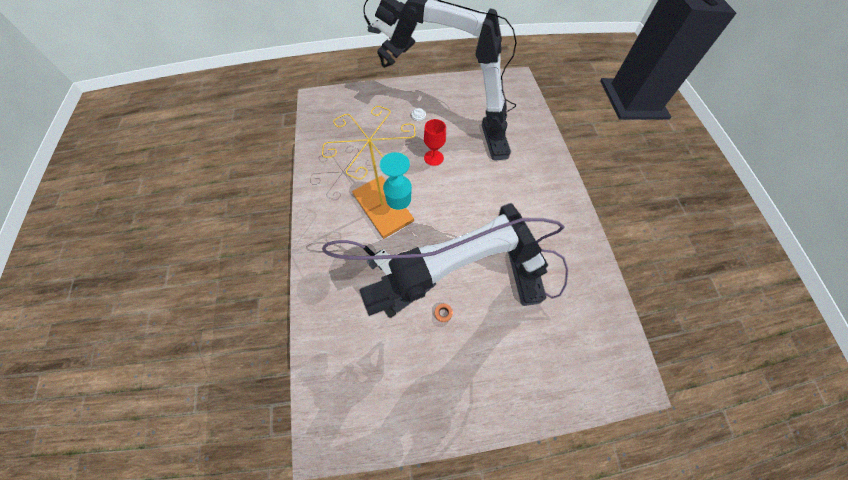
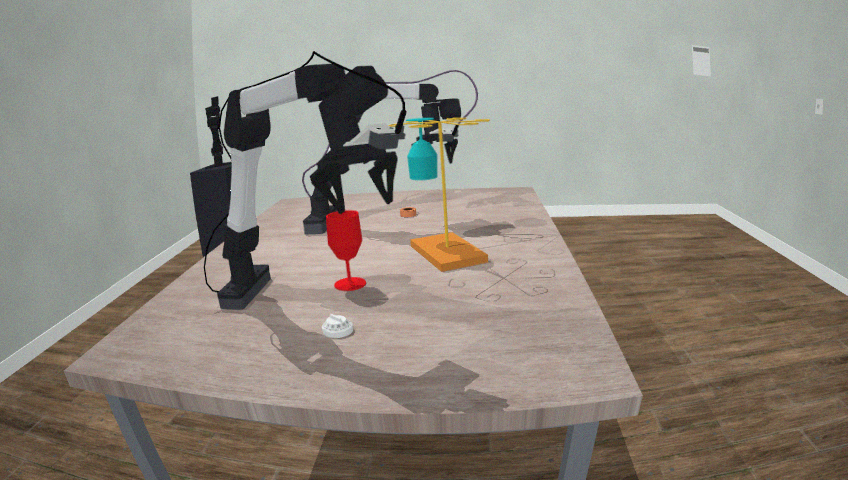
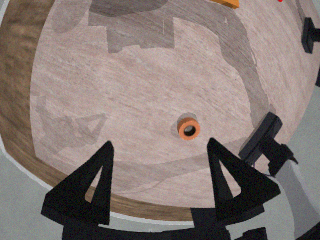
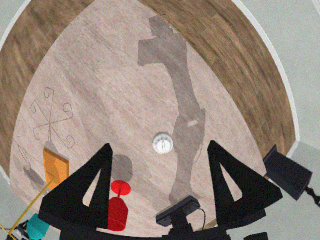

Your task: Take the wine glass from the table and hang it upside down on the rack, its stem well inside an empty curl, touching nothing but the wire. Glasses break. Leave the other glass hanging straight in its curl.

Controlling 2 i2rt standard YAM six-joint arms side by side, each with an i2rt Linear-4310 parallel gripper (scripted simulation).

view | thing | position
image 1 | my right gripper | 391,59
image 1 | red wine glass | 434,142
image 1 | teal glass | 397,188
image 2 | my right gripper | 366,207
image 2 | red wine glass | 344,236
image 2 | teal glass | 422,159
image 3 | my left gripper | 160,144
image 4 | my right gripper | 160,147
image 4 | red wine glass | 118,211
